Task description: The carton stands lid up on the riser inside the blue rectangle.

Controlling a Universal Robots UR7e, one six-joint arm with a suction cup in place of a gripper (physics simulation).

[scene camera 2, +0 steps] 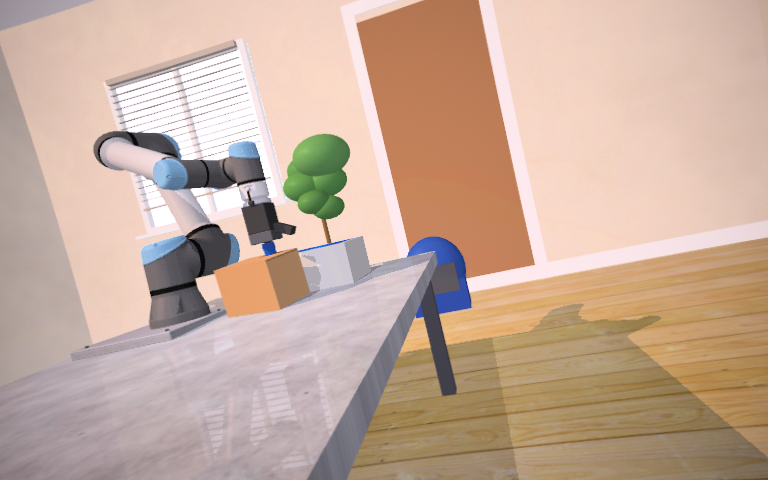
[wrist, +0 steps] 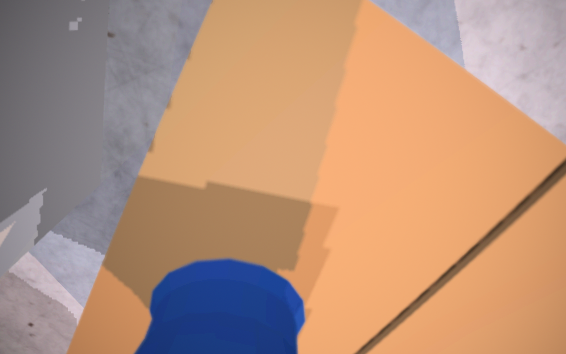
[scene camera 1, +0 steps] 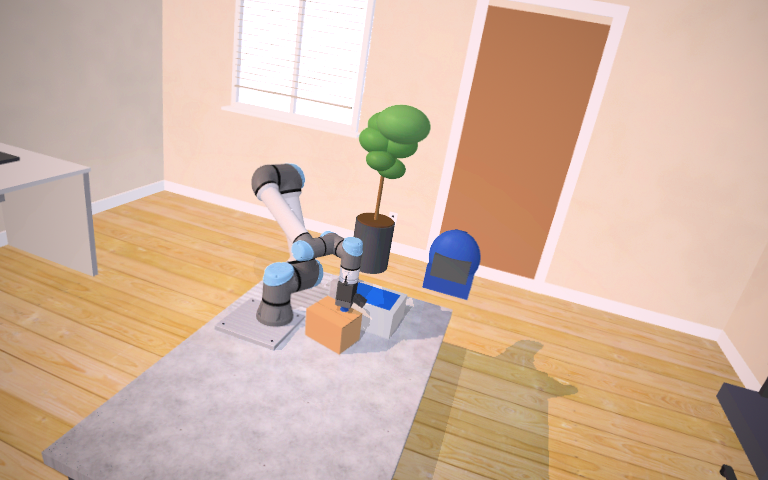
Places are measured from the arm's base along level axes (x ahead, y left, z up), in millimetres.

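Pixels of known places: hand, its tool point: (wrist: 238, 278) (scene camera 1: 344, 312); arm's base, origin of its link: (scene camera 2: 181, 320) (scene camera 1: 274, 316).
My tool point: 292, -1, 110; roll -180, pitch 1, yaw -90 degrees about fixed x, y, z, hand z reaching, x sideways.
Note:
Ahead of a thing's pixels: the offset from my tool point to its middle, as dx, dy, dz. "*": to the spot under its first point.
The orange carton {-32, -20, -55} (scene camera 1: 333, 325) (scene camera 2: 258, 285) (wrist: 387, 158) stands on the grey table beside the white riser {+78, +190, -64} (scene camera 1: 389, 316) (scene camera 2: 336, 264). The riser's top carries the blue rectangle {+78, +190, -4} (scene camera 1: 378, 296) (scene camera 2: 321, 246). My suction cup (scene camera 1: 344, 309) (scene camera 2: 269, 248) (wrist: 225, 309) points down and sits on the carton's top, off centre, on the side towards the riser. The lid seam {* +6, -41, +8} (wrist: 408, 309) shows in the wrist view, so the lid faces up. The carton rests on the table, not on the riser.
A potted tree (scene camera 1: 375, 238) (scene camera 2: 319, 176) stands behind the riser. A blue bin (scene camera 1: 452, 264) (scene camera 2: 449, 276) sits on the floor by the door. The arm's base (scene camera 1: 274, 305) (scene camera 2: 173, 290) stands left of the carton. The table's edge (scene camera 2: 392, 333) drops off to the right.

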